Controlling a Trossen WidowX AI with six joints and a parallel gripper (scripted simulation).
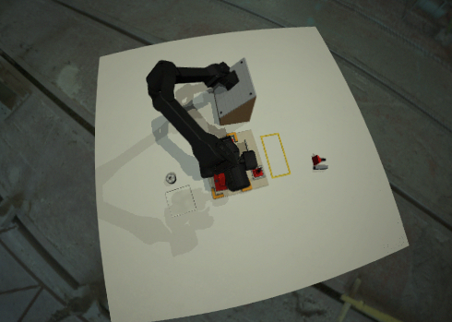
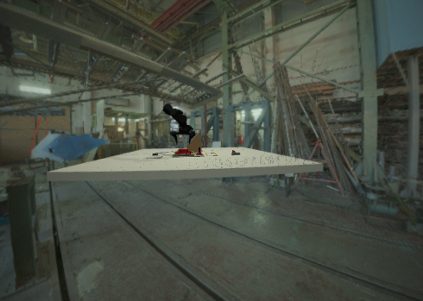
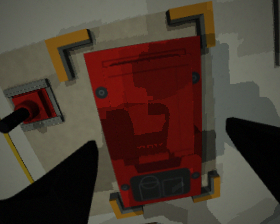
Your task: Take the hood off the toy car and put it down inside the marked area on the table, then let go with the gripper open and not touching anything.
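Now: gripper tip 50 mm above the red hood.
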